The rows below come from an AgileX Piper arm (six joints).
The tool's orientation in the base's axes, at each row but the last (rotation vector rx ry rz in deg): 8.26, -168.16, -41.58; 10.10, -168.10, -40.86; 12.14, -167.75, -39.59; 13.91, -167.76, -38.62; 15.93, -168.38, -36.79; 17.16, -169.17, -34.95; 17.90, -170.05, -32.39; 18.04, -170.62, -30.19; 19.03, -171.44, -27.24; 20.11, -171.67, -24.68; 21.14, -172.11, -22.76; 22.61, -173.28, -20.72; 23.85, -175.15, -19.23
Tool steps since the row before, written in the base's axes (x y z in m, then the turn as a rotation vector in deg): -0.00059, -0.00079, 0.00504, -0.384, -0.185, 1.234; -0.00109, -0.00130, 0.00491, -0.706, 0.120, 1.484; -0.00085, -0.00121, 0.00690, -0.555, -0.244, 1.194; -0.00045, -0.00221, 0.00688, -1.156, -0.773, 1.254; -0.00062, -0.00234, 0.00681, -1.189, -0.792, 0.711; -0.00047, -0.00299, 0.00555, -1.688, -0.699, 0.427; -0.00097, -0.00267, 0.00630, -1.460, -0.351, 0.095; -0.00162, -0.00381, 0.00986, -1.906, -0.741, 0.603; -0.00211, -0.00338, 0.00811, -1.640, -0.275, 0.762; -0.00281, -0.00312, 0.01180, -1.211, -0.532, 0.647; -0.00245, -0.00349, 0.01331, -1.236, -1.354, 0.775; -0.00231, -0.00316, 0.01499, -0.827, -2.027, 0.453; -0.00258, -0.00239, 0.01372, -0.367, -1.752, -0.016
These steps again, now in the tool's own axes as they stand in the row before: 0.00112, 0.00171, -0.00471, 0.511, 0.440, -1.118; 0.00168, 0.00122, -0.00476, 0.807, 0.853, -1.156; 0.00165, 0.00214, -0.00652, 0.693, 0.383, -1.080; 0.00145, 0.00114, -0.00700, 1.384, 0.017, -1.262; 0.00161, 0.00089, -0.00699, 1.377, -0.225, -0.774; 0.00148, -0.00038, -0.00613, 1.824, -0.171, -0.405; 0.00193, 0.00010, -0.00663, 1.504, -0.019, -0.007; 0.00304, 0.00024, -0.01025, 2.056, -0.118, -0.550; 0.00329, -0.00015, -0.00841, 1.701, 0.312, -0.597; 0.00418, 0.00109, -0.01176, 1.340, -0.053, -0.609; 0.00399, 0.00083, -0.01337, 1.576, -0.783, -0.930; 0.00364, 0.00120, -0.01501, 1.344, -1.593, -0.808; 0.00325, 0.00142, -0.01371, 0.823, -1.556, -0.324
